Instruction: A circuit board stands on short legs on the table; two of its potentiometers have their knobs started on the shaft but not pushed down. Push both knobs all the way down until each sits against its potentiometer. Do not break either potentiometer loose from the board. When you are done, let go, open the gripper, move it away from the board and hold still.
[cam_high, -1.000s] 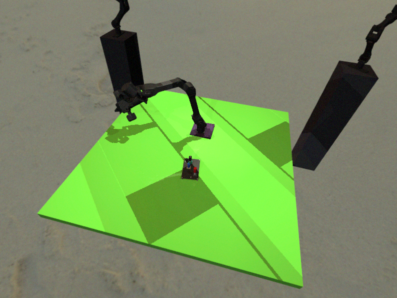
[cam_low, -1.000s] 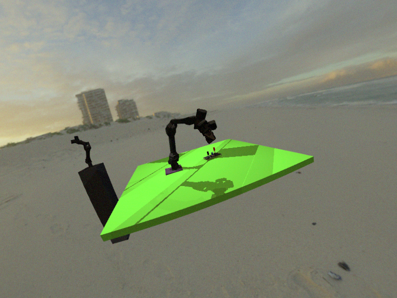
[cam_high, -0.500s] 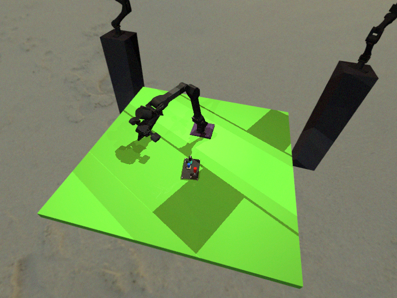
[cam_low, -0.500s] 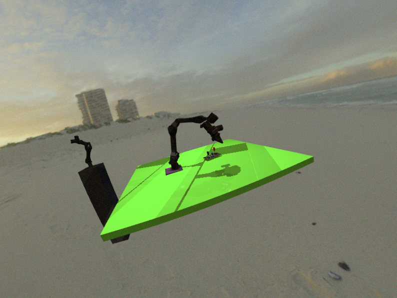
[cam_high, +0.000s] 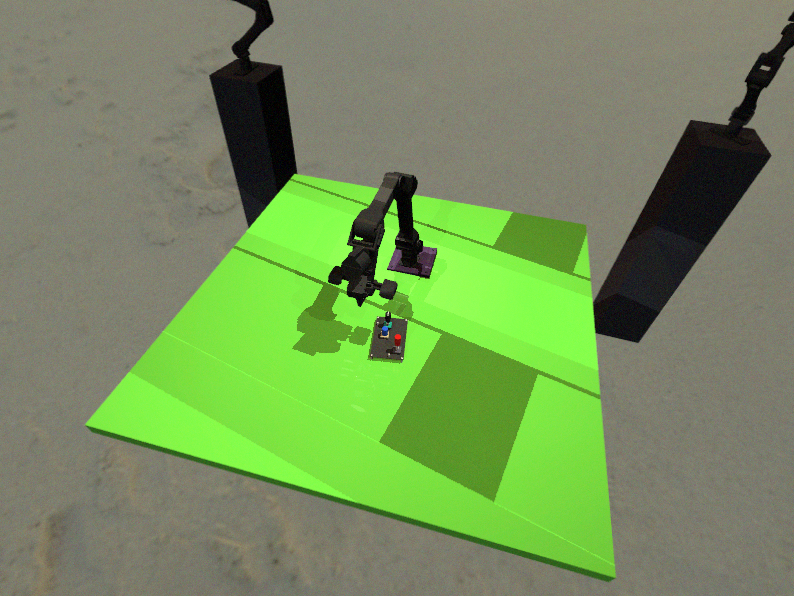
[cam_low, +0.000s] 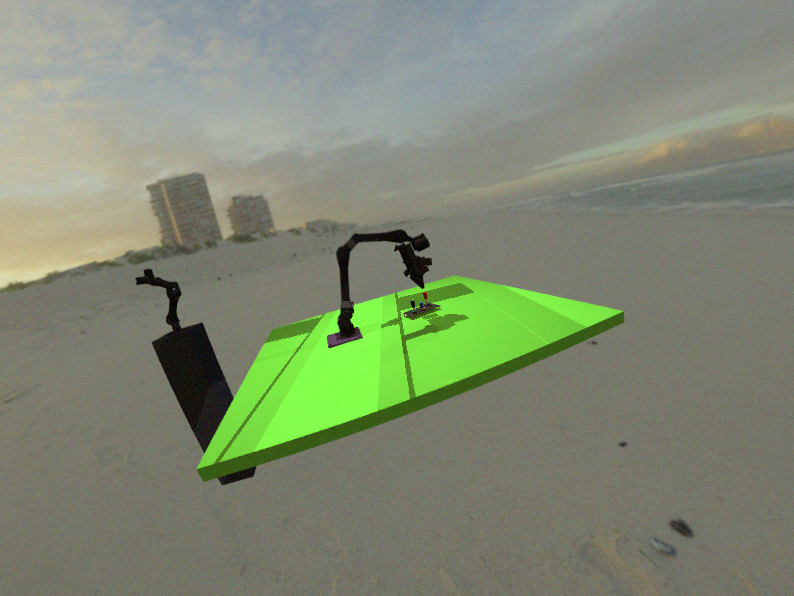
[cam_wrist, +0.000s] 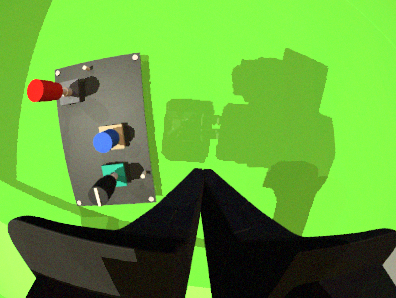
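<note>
My gripper tip is now 50 mm past the green potentiometer, 70 mm to the right of it and 80 mm above it. Also, from my gripper tip: red knob (40 mm ahead, 130 mm to the left, 70 mm below).
</note>
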